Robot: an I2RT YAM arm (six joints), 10 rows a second.
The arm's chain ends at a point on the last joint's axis. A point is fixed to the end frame.
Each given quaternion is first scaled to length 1.
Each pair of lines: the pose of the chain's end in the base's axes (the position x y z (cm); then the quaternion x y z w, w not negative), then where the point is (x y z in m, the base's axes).
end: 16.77 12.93 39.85 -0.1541 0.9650 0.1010 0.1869
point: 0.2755 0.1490 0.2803
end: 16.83 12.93 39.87 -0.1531 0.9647 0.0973 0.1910
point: 0.2773 0.1479 0.2814
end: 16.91 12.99 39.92 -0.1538 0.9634 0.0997 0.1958
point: 0.2791 0.1494 0.2830
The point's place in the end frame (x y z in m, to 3 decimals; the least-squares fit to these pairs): -0.054 -0.034 0.148
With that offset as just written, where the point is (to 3 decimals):
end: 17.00 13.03 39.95 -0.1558 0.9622 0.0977 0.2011
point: 0.281 0.150 0.285
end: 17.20 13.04 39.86 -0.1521 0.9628 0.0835 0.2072
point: 0.285 0.146 0.285
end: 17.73 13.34 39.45 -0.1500 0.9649 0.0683 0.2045
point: 0.291 0.144 0.280
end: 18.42 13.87 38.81 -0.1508 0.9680 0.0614 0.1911
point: 0.295 0.147 0.271
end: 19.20 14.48 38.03 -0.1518 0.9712 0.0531 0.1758
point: 0.299 0.151 0.260
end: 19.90 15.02 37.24 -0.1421 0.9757 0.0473 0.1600
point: 0.302 0.152 0.249
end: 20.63 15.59 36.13 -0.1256 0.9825 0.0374 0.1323
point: 0.303 0.152 0.232
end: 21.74 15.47 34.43 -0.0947 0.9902 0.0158 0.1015
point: 0.305 0.139 0.210
